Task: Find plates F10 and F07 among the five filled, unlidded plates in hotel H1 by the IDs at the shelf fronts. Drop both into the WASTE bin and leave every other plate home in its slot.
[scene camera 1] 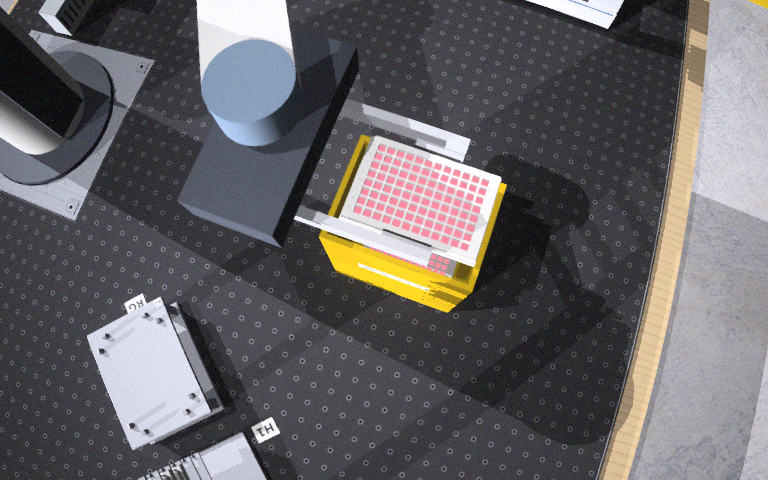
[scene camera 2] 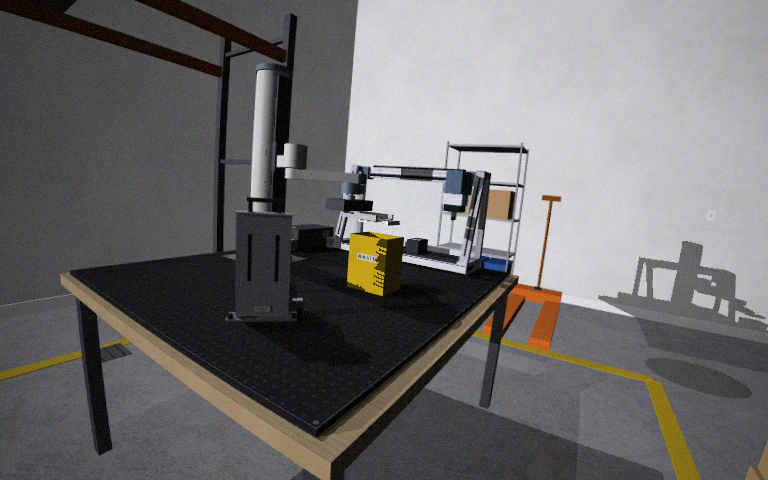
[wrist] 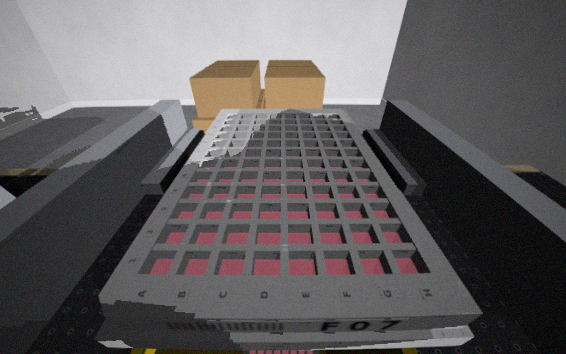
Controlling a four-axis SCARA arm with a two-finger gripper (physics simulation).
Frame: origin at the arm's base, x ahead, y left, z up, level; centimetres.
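Where they show: gripper, between the fingertips: (scene camera 1: 449, 201) (scene camera 2: 385, 217) (wrist: 283, 119); arm's base, origin of its link: (scene camera 1: 52, 118).
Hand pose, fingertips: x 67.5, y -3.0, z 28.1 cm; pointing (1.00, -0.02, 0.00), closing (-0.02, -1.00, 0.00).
Note:
Things, the pixels of their top centre, and the offset from my fingertips. "spot": a spot on its surface instead.
- plate F07, centre of its top: (wrist: 283, 156) (scene camera 1: 422, 195) (scene camera 2: 379, 219) dx -2.4, dy +0.0, dz -0.8 cm
- yellow WASTE bin, centre of its top: (scene camera 1: 414, 209) (scene camera 2: 377, 235) dx -2.9, dy +0.4, dz -6.8 cm
- plate, centre of its top: (scene camera 1: 410, 251) (wrist: 281, 338) dx -2.3, dy +0.2, dz -24.8 cm
- Hotel H1, a spot on its surface: (scene camera 1: 229, 459) spot: dx -15.9, dy -34.3, dz -26.0 cm
- grey tower, a spot on its surface: (scene camera 2: 263, 260) spot: dx -8.4, dy -46.2, dz -10.9 cm
My gripper (scene camera 1: 408, 192) (scene camera 2: 379, 218) (wrist: 283, 119) is shut on plate F07 (scene camera 1: 421, 200) (wrist: 290, 302), one finger along each long side. The plate is level, its wells hold pink liquid, and F07 reads on its front edge in the wrist view. It hangs over the mouth of the yellow WASTE bin (scene camera 1: 346, 259) (scene camera 2: 362, 277), a little above the rim in scene camera 2. Pink wells of another plate (scene camera 1: 439, 263) (wrist: 281, 352) show inside the bin below; its ID is hidden. Hotel H1 (scene camera 1: 229, 459) is partly in view at the bottom of scene camera 1; its shelf fronts are hidden.
A grey pinned stand (scene camera 1: 147, 376) labelled RG is beside hotel H1. The arm's column (scene camera 2: 261, 135) rises behind the grey tower (scene camera 2: 263, 260). A gantry machine (scene camera 2: 480, 226) stands beyond the bin. The table's wooden edge (scene camera 1: 671, 243) runs on the right.

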